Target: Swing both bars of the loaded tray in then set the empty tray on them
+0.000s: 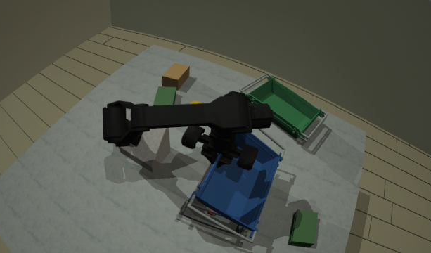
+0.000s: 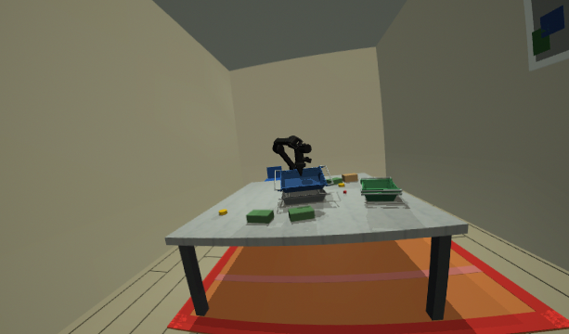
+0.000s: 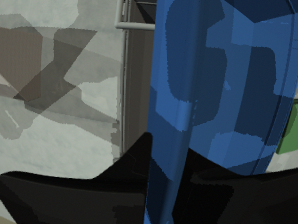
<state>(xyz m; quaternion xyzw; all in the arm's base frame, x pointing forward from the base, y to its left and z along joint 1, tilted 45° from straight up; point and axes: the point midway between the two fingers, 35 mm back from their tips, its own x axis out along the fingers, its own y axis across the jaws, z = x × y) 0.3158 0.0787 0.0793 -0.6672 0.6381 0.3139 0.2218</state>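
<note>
My gripper tip is now 80 mm short of the blue tray, 10 mm to the right of it and 10 mm above it. The rest, counted from my gripper tip: tan block (430 mm behind, 410 mm to the left, 130 mm below); red bit (140 mm below, 70 mm to the right, 40 mm ahead); red block (290 mm to the left, 150 mm below, 40 mm behind).
</note>
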